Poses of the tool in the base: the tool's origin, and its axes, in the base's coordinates. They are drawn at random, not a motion.
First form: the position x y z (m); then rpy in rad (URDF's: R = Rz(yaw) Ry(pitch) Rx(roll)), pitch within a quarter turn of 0, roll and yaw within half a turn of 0.
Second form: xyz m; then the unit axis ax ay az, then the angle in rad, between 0 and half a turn. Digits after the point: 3 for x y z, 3 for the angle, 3 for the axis.
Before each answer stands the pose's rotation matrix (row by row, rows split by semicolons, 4 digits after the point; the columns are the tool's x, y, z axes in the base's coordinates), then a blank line. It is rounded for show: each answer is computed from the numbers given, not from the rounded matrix.
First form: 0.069, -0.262, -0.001, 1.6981, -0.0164, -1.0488
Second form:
0.4985 -0.1182 -0.8588; -0.8667 -0.0492 -0.4964; 0.0164 0.9918 -0.1269

0.069, -0.262, -0.001, 0.791, -0.465, -0.398, 1.916
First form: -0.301, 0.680, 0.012, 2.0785, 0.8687, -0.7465
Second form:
0.4741 0.1596 -0.8659; -0.4386 -0.8100 -0.3894; -0.7635 0.5644 -0.3140

-0.301, 0.680, 0.012, 0.844, -0.091, -0.529, 2.541
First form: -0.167, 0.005, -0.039, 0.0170, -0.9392, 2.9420
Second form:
-0.5787 -0.1848 0.7943; 0.1171 -0.9827 -0.1433; 0.8071 0.0100 0.5903

-0.167, 0.005, -0.039, 0.453, -0.038, 0.891, 2.971
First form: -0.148, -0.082, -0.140, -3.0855, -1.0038, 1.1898
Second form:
0.1997 0.9444 0.2611; 0.4986 -0.3274 0.8026; 0.8435 -0.0301 -0.5363

-0.148, -0.082, -0.140, -0.750, -0.525, -0.402, 2.553
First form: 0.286, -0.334, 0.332, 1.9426, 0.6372, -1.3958
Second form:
0.1399 -0.2612 -0.9551; -0.7915 -0.6091 0.0506; -0.5949 0.7488 -0.2920

0.286, -0.334, 0.332, 0.737, -0.380, -0.559, 2.648
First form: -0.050, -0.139, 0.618, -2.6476, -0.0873, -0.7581
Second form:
0.7234 -0.5753 0.3817; -0.6849 -0.6678 0.2915; 0.0872 -0.4723 -0.8771

-0.050, -0.139, 0.618, -0.925, 0.357, -0.133, 2.716
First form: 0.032, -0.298, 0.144, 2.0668, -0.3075, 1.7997
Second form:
-0.2163 0.5239 0.8239; 0.9282 -0.1513 0.3399; 0.3027 0.8382 -0.4536

0.032, -0.298, 0.144, 0.603, 0.630, 0.489, 2.715
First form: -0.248, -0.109, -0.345, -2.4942, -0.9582, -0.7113
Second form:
0.4356 -0.1469 0.8881; -0.3754 -0.9264 0.0308; 0.8182 -0.3468 -0.4586

-0.248, -0.109, -0.345, -0.845, 0.156, -0.511, 2.916
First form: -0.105, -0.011, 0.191, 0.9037, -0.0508, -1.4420
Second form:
0.1283 0.6085 -0.7831; -0.9904 0.1190 -0.0697; 0.0508 0.7846 0.6179

-0.105, -0.011, 0.191, 0.428, -0.418, -0.801, 1.638
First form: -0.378, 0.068, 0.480, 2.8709, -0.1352, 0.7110
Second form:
0.7508 0.6015 0.2729; 0.6466 -0.7536 -0.1179; 0.1348 0.2650 -0.9548

-0.378, 0.068, 0.480, 0.935, 0.337, 0.110, 2.935
